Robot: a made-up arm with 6 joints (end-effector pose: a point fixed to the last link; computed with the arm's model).
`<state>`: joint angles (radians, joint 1 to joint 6).
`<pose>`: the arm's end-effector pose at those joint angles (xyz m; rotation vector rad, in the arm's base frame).
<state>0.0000 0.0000 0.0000 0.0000 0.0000 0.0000</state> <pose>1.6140 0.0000 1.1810 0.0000 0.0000 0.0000</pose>
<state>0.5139 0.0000 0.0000 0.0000 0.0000 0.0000</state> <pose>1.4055 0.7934 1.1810 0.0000 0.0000 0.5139</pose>
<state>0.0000 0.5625 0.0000 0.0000 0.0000 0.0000</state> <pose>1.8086 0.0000 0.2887 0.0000 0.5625 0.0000</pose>
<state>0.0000 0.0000 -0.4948 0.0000 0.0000 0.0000</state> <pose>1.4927 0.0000 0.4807 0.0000 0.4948 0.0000</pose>
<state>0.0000 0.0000 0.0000 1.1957 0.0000 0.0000</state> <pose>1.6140 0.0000 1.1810 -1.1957 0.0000 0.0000</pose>
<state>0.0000 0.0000 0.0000 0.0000 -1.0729 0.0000</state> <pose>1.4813 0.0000 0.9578 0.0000 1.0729 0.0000</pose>
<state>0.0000 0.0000 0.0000 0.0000 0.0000 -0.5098</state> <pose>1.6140 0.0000 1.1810 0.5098 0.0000 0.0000</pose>
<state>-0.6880 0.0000 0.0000 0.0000 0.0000 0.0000</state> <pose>1.2468 -1.0249 1.1810 0.0000 0.0000 -0.6880</pose>
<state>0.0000 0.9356 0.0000 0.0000 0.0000 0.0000</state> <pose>1.6558 0.0000 -0.3022 0.0000 0.9356 0.0000</pose>
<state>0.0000 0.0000 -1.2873 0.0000 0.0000 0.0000</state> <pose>0.6774 0.0000 -0.2875 0.0000 1.2873 0.0000</pose>
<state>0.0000 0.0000 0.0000 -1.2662 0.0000 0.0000</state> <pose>1.6140 0.0000 1.1810 1.2662 0.0000 0.0000</pose>
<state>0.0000 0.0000 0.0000 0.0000 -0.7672 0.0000</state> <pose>1.5428 0.0000 1.0047 0.0000 0.7672 0.0000</pose>
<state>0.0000 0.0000 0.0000 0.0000 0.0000 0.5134</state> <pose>1.6140 0.0000 1.1810 -0.5134 0.0000 0.0000</pose>
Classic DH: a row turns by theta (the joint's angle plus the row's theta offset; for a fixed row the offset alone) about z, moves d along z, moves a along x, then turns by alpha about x. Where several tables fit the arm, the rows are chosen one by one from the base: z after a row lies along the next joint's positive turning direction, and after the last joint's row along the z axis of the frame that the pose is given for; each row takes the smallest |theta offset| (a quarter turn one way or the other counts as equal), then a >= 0, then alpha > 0; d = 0 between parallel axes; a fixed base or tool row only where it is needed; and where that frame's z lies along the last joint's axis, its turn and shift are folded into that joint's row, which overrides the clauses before.
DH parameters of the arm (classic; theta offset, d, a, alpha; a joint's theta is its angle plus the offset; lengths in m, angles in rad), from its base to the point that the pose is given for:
joint 1: 0 0.398 0.167 -1.5708
joint 2: -1.5708 0 0.673 3.1416
joint 3: 0 0 0.11 -1.5708
joint 4: 0 -1.193 0 1.5708
joint 5: 0 0 0 -1.5708
joint 6: 1.5708 -0.254 0 1.5708
tool (fixed): -1.5708 0 0 0

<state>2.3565 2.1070 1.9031 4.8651 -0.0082 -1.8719</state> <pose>-1.5468 1.5429 -0.1314 1.1543 2.7597 -0.3247</pose>
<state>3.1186 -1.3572 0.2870 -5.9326 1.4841 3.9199</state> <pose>0.9243 -0.1082 1.7269 -0.7973 0.1330 -0.3590</pose>
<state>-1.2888 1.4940 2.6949 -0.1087 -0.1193 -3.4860</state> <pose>0.3610 -1.2342 1.8260 2.1291 -1.1653 1.4765</pose>
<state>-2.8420 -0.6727 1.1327 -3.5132 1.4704 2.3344</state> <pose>0.4222 0.0344 2.1386 -0.0574 -0.9689 -2.1889</pose>
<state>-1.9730 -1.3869 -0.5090 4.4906 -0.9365 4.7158</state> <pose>0.0880 -0.3029 1.6538 2.0254 -1.0202 0.3721</pose>
